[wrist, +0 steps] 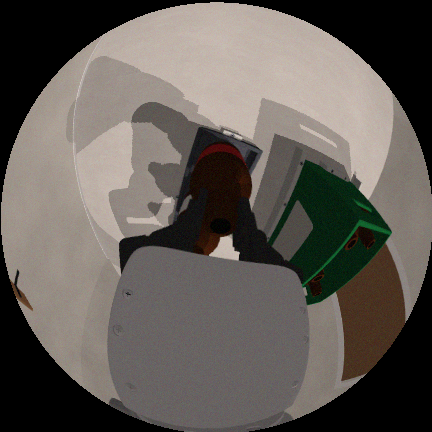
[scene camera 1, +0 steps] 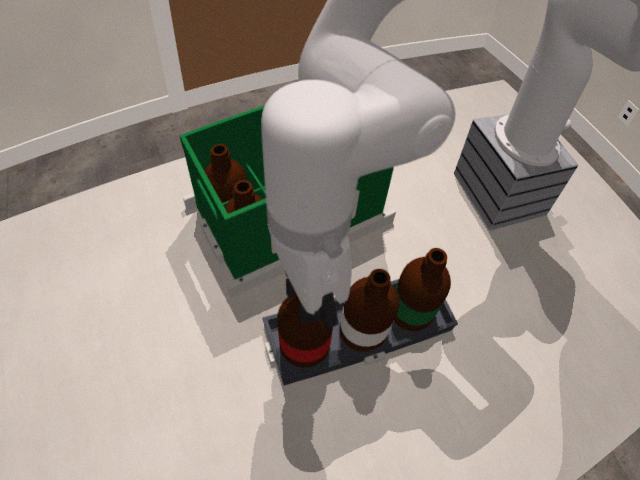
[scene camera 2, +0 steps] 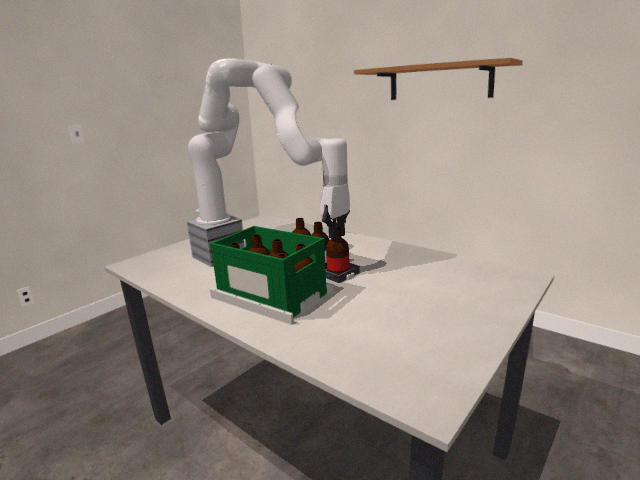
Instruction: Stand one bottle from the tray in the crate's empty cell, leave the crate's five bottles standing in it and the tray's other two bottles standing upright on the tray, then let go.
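Frame: origin at the arm's base, x left, y down, z back, level; millimetres.
Where they show: gripper, fingertip midpoint: (wrist: 220,204) (scene camera 1: 305,304) (scene camera 2: 336,236); arm's base, link origin: (scene camera 1: 526,141) (scene camera 2: 214,220).
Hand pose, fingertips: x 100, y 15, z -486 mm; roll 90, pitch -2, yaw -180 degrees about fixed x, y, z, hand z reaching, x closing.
Things, the pixels of their top centre, and the offset from my fingertips. Level surfaces: height alone.
- red-labelled brown bottle, top centre: (wrist: 218,225) (scene camera 1: 306,293) (scene camera 2: 336,227) dx +1, dy -30, dz +0 mm
- dark tray, top centre: (scene camera 1: 363,322) (scene camera 2: 319,260) dx +16, dy +105, dz +88 mm
- green-labelled bottle, top centre: (scene camera 1: 437,255) (scene camera 2: 299,218) dx +27, dy -29, dz +175 mm
- green crate, top centre: (scene camera 1: 286,140) (wrist: 333,281) (scene camera 2: 266,240) dx -231, dy -44, dz +83 mm
- table, surface height: dy +131 mm
My gripper (scene camera 1: 316,312) (scene camera 2: 337,231) (wrist: 220,204) is shut on the neck of the red-labelled brown bottle (scene camera 1: 305,351) (scene camera 2: 337,263) (wrist: 220,175), which stands upright at the near-crate end of the dark tray (scene camera 1: 330,366) (scene camera 2: 339,277). The white-labelled bottle (scene camera 1: 366,331) (scene camera 2: 319,238) and the green-labelled bottle (scene camera 1: 417,311) (scene camera 2: 299,227) stand upright beside it on the tray. The green crate (scene camera 1: 249,250) (scene camera 2: 224,271) (wrist: 332,200) holds several brown bottles (scene camera 1: 223,178) (scene camera 2: 257,248). The arm hides much of its inside in scene view 1; I cannot tell which cell is empty.
The crate sits between pale rails (scene camera 2: 253,306) on the table (scene camera 1: 103,335) (scene camera 2: 392,330). Its walls rise around the bottles. The arm's grey base block (scene camera 1: 516,191) (scene camera 2: 199,242) stands on the table. A wooden shelf (scene camera 2: 439,66) hangs on the wall.
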